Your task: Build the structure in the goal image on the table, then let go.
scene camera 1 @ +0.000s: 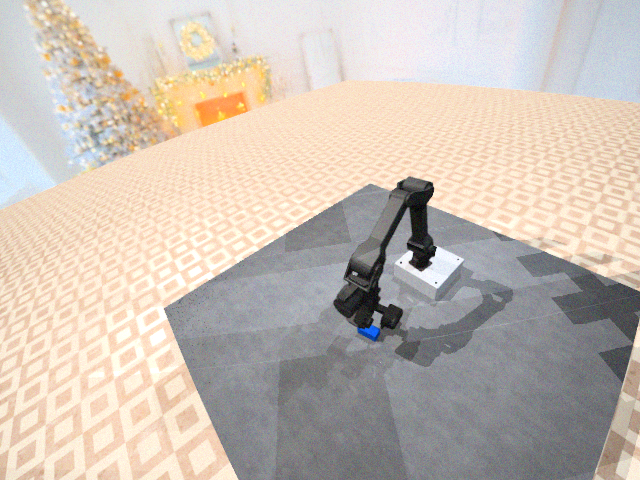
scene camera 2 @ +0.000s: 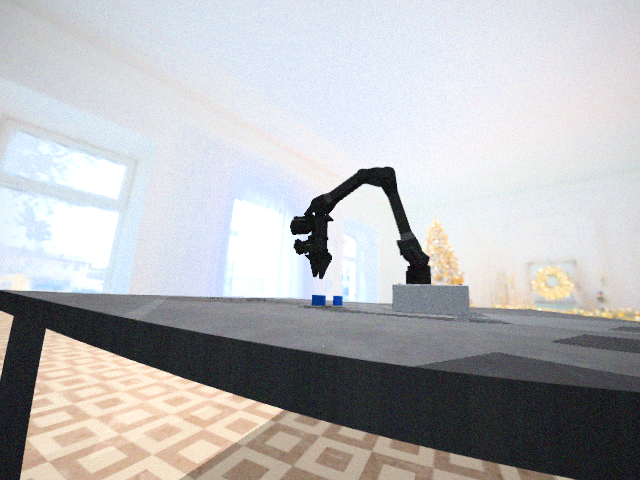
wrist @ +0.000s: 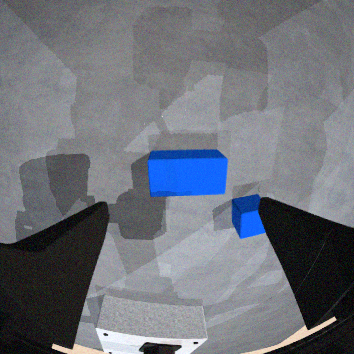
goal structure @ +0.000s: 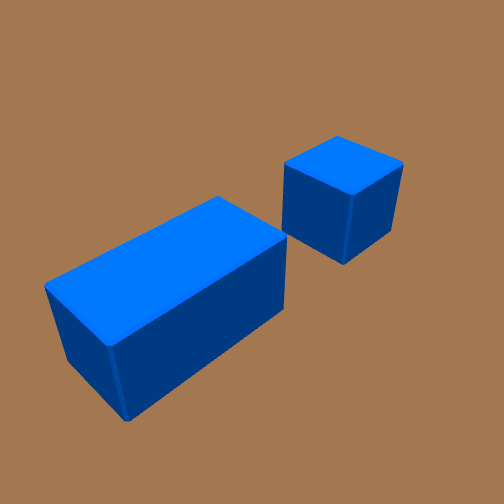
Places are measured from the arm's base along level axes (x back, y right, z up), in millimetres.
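Pixels of known places: gripper, fingertip midpoint: [scene camera 2: 317, 278] [wrist: 185, 208]; arm's base, origin of the base link: [scene camera 1: 420, 263] [scene camera 2: 419, 286] [wrist: 158, 347].
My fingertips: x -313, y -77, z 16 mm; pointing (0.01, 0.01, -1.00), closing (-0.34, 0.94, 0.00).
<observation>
For each thing: its top centre in the pictures, then the offset to it from my fingertips. Level surfaces: height alone.
- long blue block, middle of its top: [wrist: 188, 177] [scene camera 1: 368, 328] [scene camera 2: 319, 295] dx +2, dy +8, dz -55 mm
- small blue cube, middle of its top: [wrist: 255, 223] [scene camera 2: 337, 295] dx +27, dy +94, dz -55 mm
- table, its level: dz -88 mm
A long blue block [scene camera 1: 369, 332] [scene camera 2: 318, 300] [wrist: 188, 175] lies flat on the dark grey table. A small blue cube [scene camera 2: 337, 300] [wrist: 249, 217] stands on the table nearer the arm's base, apart from the long block; in the wrist view the right finger covers part of it. The cube does not show in the first scene view, where the gripper hides that area. My gripper [scene camera 2: 318, 277] [wrist: 185, 208] is open and empty. It points down and hangs above the blocks, with the long block a little ahead of the fingertips in the wrist view.
The arm's white and grey base box [scene camera 1: 429, 273] [scene camera 2: 430, 298] [wrist: 151, 320] stands on the table [scene camera 1: 330, 423] [scene camera 2: 232, 330] behind the blocks. The table's edge drops to a patterned floor. Arm shadows fall across the table top.
</observation>
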